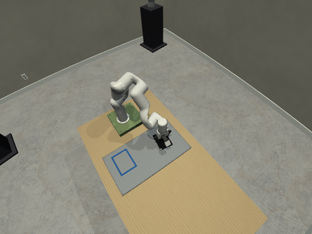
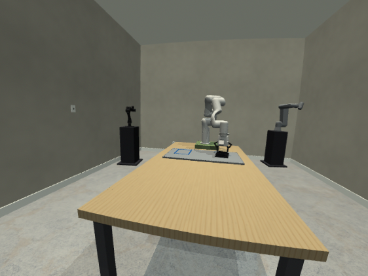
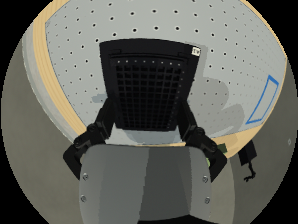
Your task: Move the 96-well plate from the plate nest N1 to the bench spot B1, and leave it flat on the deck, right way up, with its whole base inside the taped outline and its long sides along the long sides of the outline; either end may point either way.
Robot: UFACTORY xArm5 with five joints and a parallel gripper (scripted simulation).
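Now: the black 96-well plate 20 mm below my hand. Also, from my hand: black plate nest N1: 40 mm below.
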